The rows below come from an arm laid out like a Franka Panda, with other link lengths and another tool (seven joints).
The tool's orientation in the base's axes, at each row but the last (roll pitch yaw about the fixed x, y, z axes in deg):
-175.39 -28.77 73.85
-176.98 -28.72 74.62
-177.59 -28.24 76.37
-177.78 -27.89 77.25
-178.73 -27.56 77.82
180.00 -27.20 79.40
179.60 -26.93 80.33
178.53 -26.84 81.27
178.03 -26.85 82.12
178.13 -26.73 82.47
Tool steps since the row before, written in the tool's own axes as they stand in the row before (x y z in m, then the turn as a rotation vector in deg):
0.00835 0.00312 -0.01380 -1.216 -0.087 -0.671
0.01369 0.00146 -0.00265 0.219 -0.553 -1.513
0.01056 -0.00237 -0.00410 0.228 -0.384 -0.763
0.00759 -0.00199 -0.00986 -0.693 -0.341 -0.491
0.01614 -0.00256 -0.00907 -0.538 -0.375 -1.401
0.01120 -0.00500 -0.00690 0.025 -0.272 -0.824
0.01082 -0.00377 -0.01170 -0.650 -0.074 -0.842
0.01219 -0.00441 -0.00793 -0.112 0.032 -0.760
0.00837 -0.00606 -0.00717 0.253 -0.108 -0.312
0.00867 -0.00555 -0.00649 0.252 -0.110 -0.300
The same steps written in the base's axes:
0.00428 -0.00039 0.01586 -0.418 -1.327 0.007
0.00440 0.00996 0.00883 -0.601 -0.403 1.456
-0.00041 0.00763 0.00869 -0.381 -0.080 0.794
-0.00111 0.00237 0.01233 -0.501 -0.756 0.121
-0.00018 0.01036 0.01556 -0.574 -1.031 1.000
-0.00366 0.00761 0.01126 -0.333 -0.298 0.744
-0.00306 0.00494 0.01531 -0.240 -0.934 0.456
-0.00344 0.00796 0.01248 -0.055 -0.440 0.628
-0.00565 0.00515 0.00999 -0.106 0.102 0.389
-0.00507 0.00562 0.00953 -0.107 0.107 0.378

